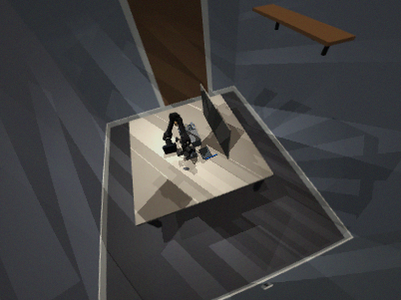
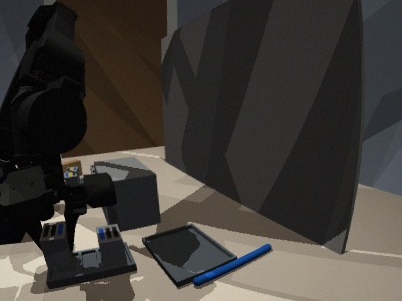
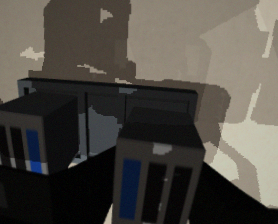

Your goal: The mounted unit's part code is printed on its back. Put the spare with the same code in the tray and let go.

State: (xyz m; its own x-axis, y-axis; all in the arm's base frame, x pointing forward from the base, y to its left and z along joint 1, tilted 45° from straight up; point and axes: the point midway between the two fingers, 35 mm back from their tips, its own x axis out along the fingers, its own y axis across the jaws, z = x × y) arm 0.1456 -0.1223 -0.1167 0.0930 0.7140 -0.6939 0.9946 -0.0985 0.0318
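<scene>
Now: the dark rack 4 cm ahead of my gripper tip and 3 cm below it. From my gripper tip the other things lie so: grey spare block (2 cm above); dark tray (18 cm ahead, 2 cm to the right, 3 cm below); dark rectangle (6 cm behind, 12 cm to the right, 4 cm below).
</scene>
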